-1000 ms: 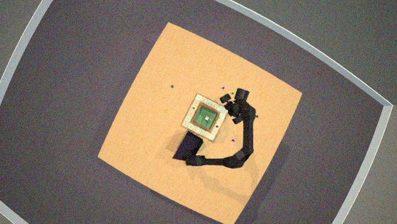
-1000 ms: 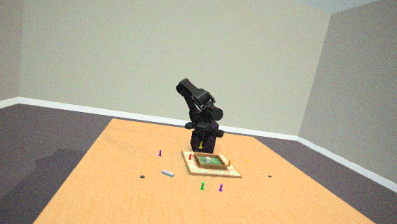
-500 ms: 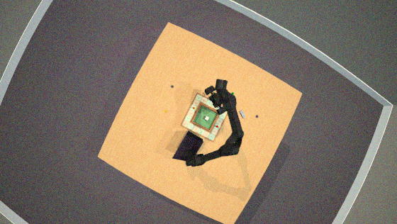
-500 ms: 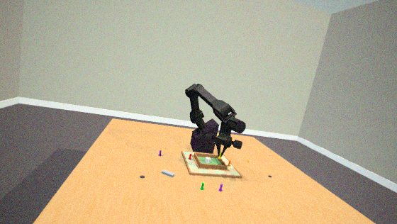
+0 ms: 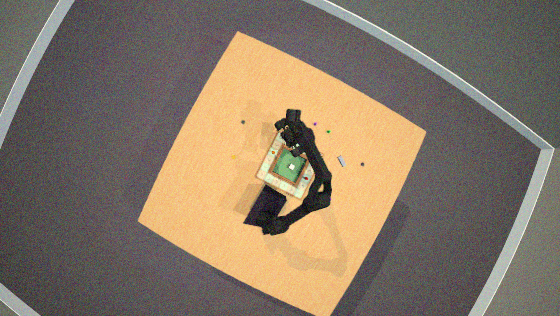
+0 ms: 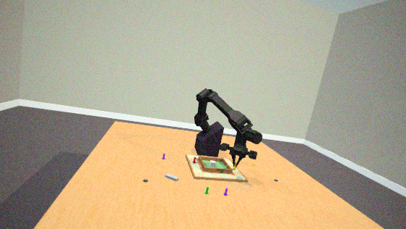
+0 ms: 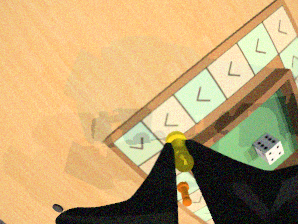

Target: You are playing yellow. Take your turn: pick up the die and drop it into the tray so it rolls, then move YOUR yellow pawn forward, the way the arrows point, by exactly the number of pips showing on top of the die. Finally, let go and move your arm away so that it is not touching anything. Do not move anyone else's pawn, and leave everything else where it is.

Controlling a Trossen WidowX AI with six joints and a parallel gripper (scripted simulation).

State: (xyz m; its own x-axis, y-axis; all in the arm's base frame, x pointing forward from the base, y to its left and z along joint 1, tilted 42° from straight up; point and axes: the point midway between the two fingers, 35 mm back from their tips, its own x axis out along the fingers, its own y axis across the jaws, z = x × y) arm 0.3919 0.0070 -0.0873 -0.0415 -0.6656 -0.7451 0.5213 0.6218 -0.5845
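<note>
The yellow pawn lies 1 cm above my gripper tip. Also, from my gripper tip: orange pawn 9 cm behind, 4 cm to the left, 4 cm below; white die 12 cm behind, 8 cm to the right, 4 cm below; green tray 12 cm behind, 7 cm to the right, 6 cm below.
</note>
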